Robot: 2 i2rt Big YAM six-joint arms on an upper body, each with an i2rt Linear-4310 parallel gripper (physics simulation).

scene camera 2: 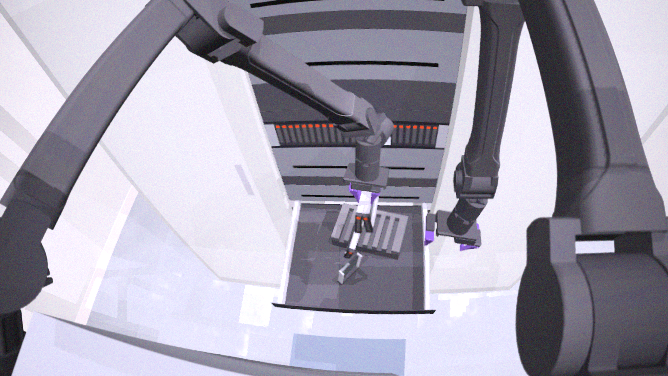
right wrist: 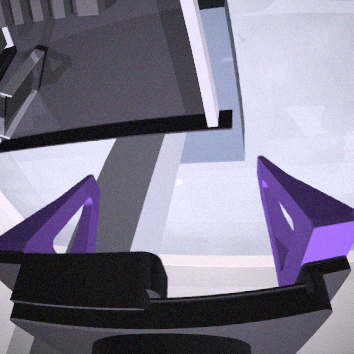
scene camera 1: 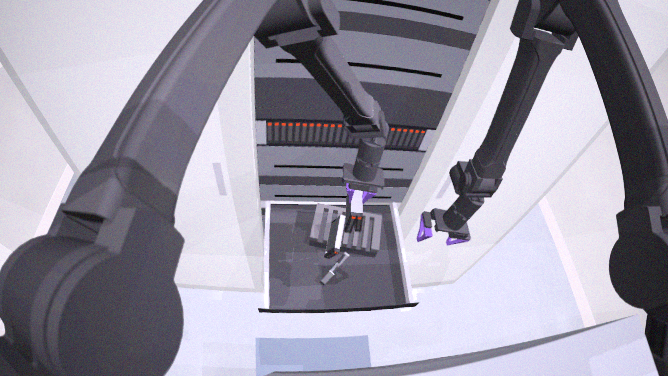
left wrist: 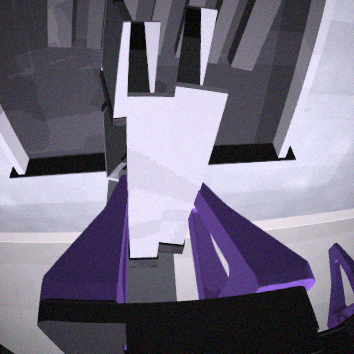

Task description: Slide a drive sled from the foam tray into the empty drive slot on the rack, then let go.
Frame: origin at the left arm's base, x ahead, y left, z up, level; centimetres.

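Seen in the pictures: left gripper, fingertip midpoint: [scene camera 2: 365, 202] [scene camera 1: 355, 202] [left wrist: 157, 184]; right gripper, fingertip midpoint: [scene camera 2: 443, 246] [right wrist: 173, 172] [scene camera 1: 432, 241].
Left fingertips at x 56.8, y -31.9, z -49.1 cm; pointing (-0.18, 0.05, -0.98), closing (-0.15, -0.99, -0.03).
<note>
Pixels of each thing's top centre, then the offset from my left fingertips to it. "pt": a spot on its surface instead.
- grey slatted foam tray, top centre: [scene camera 2: 370, 226] [scene camera 1: 347, 226] dx +3.3, dy -1.1, dz -18.1 cm
- sled, top centre: [left wrist: 111, 81] [scene camera 2: 353, 230] [scene camera 1: 336, 229] dx -1.7, dy +3.5, dz -11.5 cm
- rack's red-tipped drive row, surface spot: [scene camera 1: 300, 132] [scene camera 2: 308, 133] pt dx +13.5, dy +14.9, dz +11.7 cm
- dark open drawer, surface spot: [right wrist: 202, 65] pt dx -14.5, dy -19.4, dz -20.3 cm
- thin grey frame-like piece, top centre: [left wrist: 120, 159] [scene camera 2: 348, 261] [scene camera 1: 336, 261] dx -11.6, dy +4.3, dz -11.7 cm
My left gripper [scene camera 1: 358, 199] [scene camera 2: 365, 194] [left wrist: 157, 184] is shut on two white drive sleds [scene camera 1: 356, 206] [scene camera 2: 365, 204] [left wrist: 170, 130], side by side and slightly offset. They are over the grey slatted foam tray [scene camera 1: 317, 230] [scene camera 2: 395, 237] [left wrist: 252, 50], which lies askew; contact is unclear. Another sled [scene camera 1: 340, 232] [scene camera 2: 353, 242] [left wrist: 120, 80] leans at the tray, close beside them. My right gripper [scene camera 1: 436, 240] [scene camera 2: 446, 244] [right wrist: 173, 172] is open and empty, right of the drawer. The rack's red-tipped drive row [scene camera 1: 300, 132] [scene camera 2: 310, 134] is behind my left arm, which mostly hides the empty slot.
The tray lies in a dark open drawer [scene camera 1: 400, 260] [scene camera 2: 426, 270] [right wrist: 202, 65] with white side walls and a black front edge. A thin grey frame-like piece [scene camera 1: 335, 268] [scene camera 2: 350, 268] [right wrist: 25, 72] lies before the tray. White panels flank the rack.
</note>
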